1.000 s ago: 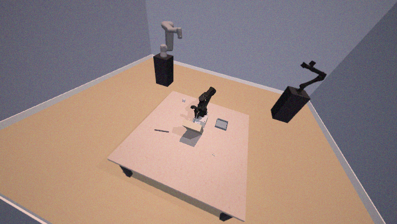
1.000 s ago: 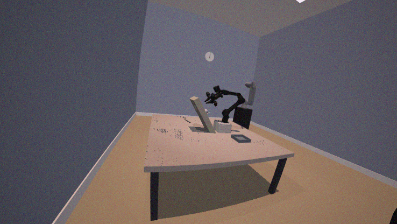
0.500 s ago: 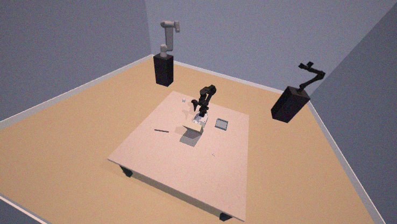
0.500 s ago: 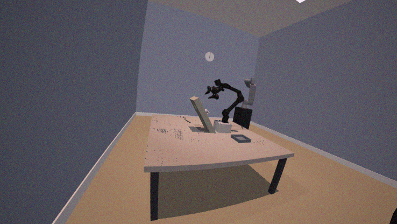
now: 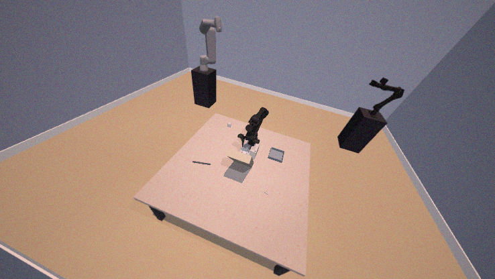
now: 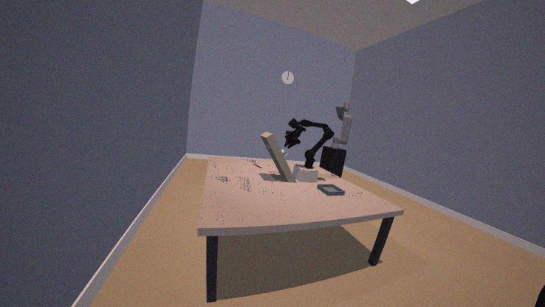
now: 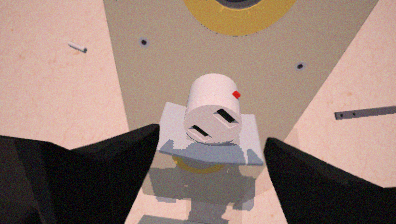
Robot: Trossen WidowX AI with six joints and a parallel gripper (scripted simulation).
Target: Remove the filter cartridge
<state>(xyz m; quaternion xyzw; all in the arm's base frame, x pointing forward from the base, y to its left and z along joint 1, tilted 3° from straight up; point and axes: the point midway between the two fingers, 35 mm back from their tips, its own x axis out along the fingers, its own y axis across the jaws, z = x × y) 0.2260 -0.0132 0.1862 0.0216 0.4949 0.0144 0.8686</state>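
Now: gripper tip 40 mm above the round filter cartridge and 20 mm short of it. The rest, counted from my gripper tip: tray 290 mm to the left, 290 mm behind, 260 mm below; small pin 280 mm to the left, 260 mm below, 180 mm ahead; small white cube 530 mm behind, 360 mm to the right, 240 mm below.
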